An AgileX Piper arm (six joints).
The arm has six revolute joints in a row. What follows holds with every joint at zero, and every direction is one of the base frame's.
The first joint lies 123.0 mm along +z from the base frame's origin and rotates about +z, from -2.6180 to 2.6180 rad.
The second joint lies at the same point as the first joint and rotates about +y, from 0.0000 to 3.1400 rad.
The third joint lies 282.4 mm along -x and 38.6 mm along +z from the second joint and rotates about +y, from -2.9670 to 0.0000 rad.
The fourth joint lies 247.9 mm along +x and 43.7 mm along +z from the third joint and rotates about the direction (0.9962, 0, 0.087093), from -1.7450 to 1.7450 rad.
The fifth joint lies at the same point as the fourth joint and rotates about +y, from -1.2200 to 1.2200 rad.
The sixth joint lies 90.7 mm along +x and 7.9 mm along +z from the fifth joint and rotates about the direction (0.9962, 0, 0.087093), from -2.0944 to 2.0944 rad.
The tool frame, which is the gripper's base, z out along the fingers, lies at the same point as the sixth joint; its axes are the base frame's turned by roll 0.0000, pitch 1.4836 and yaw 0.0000 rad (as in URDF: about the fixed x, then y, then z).
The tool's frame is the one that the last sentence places.
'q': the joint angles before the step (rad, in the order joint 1, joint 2, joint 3, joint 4, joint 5, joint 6). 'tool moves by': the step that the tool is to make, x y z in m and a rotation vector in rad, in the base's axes. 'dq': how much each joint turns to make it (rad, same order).
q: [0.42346, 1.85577, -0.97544, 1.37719, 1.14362, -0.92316]
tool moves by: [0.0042, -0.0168, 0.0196, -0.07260, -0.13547, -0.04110]
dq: [-0.03743, -0.09050, 0.00011, -0.09288, -0.08328, 0.01633]
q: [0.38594, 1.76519, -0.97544, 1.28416, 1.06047, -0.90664]
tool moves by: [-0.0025, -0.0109, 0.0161, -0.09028, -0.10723, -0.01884]
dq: [-0.00898, -0.08106, -0.00008, -0.11751, -0.07374, 0.04986]
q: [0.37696, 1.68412, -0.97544, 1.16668, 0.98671, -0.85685]
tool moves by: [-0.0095, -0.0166, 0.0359, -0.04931, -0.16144, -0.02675]
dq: [-0.02041, -0.14259, 0.00019, -0.10943, -0.04946, 0.04235]
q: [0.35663, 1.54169, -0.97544, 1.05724, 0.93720, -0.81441]
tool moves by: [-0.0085, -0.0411, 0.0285, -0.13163, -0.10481, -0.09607]
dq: [-0.09630, -0.14521, 0.00101, -0.22143, -0.00137, 0.12971]
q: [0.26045, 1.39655, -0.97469, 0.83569, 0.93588, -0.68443]
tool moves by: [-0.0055, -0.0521, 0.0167, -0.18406, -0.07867, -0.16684]
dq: [-0.13929, -0.11082, 0.00009, -0.25819, -0.00069, 0.13113]
